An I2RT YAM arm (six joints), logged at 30 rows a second.
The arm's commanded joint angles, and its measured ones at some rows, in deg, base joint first. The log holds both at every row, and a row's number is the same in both.
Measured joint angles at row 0:
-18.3 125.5 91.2 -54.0 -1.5 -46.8
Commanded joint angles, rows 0 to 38:
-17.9 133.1 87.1 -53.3 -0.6 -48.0
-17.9 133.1 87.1 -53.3 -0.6 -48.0
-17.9 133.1 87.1 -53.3 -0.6 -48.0
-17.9 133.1 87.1 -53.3 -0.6 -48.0
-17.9 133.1 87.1 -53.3 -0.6 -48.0
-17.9 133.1 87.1 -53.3 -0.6 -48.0
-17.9 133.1 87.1 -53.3 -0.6 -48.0
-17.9 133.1 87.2 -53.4 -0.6 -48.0
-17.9 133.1 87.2 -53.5 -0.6 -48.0
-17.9 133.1 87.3 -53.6 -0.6 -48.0
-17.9 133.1 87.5 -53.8 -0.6 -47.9
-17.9 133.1 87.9 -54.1 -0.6 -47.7
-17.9 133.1 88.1 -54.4 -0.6 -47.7
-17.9 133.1 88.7 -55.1 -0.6 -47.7
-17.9 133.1 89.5 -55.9 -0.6 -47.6
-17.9 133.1 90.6 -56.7 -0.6 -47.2
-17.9 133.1 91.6 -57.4 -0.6 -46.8
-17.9 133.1 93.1 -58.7 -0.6 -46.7
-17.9 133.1 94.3 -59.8 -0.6 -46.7
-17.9 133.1 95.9 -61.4 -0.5 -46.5
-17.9 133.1 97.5 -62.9 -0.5 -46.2
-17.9 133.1 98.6 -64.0 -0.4 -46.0
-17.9 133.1 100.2 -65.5 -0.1 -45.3
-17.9 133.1 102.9 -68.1 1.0 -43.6
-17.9 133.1 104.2 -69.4 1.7 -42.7
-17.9 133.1 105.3 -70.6 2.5 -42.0
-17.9 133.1 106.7 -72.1 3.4 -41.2
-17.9 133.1 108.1 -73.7 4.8 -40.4
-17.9 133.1 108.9 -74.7 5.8 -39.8
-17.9 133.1 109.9 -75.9 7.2 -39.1
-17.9 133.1 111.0 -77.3 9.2 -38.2
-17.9 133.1 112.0 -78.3 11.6 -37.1
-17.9 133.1 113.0 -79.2 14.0 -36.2
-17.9 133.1 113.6 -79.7 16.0 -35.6
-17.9 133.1 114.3 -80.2 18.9 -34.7
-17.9 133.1 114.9 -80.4 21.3 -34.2
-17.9 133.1 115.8 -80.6 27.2 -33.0
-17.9 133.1 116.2 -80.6 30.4 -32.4
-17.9 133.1 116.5 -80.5 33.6 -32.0
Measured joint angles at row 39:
-17.9 132.9 113.8 -80.2 18.5 -36.1
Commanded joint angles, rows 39 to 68:
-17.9 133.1 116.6 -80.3 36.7 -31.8
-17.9 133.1 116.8 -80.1 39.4 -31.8
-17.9 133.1 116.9 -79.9 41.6 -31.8
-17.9 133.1 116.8 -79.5 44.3 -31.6
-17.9 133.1 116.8 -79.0 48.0 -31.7
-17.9 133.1 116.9 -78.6 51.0 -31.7
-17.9 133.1 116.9 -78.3 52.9 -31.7
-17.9 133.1 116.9 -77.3 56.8 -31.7
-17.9 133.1 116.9 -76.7 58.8 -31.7
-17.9 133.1 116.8 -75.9 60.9 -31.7
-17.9 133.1 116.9 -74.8 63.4 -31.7
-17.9 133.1 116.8 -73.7 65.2 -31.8
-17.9 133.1 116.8 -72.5 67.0 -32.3
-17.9 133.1 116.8 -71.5 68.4 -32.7
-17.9 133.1 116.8 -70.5 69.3 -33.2
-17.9 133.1 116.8 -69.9 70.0 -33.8
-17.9 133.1 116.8 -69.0 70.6 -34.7
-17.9 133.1 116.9 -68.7 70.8 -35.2
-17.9 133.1 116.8 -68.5 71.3 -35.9
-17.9 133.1 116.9 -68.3 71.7 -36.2
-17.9 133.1 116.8 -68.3 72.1 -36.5
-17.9 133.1 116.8 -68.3 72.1 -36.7
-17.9 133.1 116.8 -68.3 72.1 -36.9
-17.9 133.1 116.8 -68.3 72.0 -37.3
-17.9 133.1 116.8 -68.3 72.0 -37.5
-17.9 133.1 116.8 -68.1 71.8 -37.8
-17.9 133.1 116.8 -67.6 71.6 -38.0
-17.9 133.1 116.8 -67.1 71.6 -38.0
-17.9 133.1 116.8 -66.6 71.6 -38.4
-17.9 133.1 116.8 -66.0 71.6 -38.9
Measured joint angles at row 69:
-17.9 132.9 115.1 -67.2 68.3 -37.2
